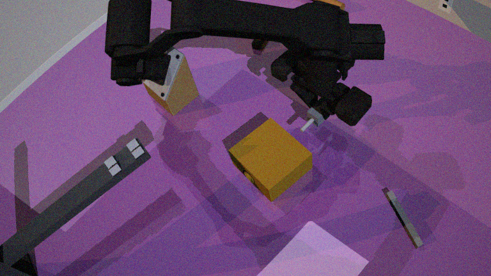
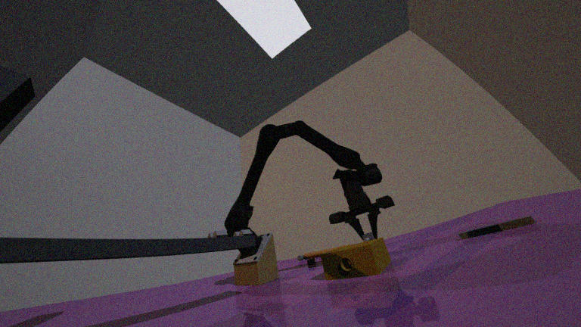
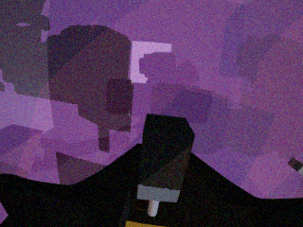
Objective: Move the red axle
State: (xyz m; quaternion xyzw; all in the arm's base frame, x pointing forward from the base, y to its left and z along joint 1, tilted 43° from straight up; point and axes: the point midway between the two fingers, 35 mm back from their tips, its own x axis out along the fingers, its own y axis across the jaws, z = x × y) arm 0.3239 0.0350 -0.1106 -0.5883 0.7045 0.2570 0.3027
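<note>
Now: gripper tip 120 mm to the left of the orange beam, 30 mm past it and 20 mm above it. Round my gripper tip: grey bar 240 mm ahead, 90 mm to the right, 40 mm below; yellow hand tool 260 mm behind, 160 mm to the left, 30 mm below.
</note>
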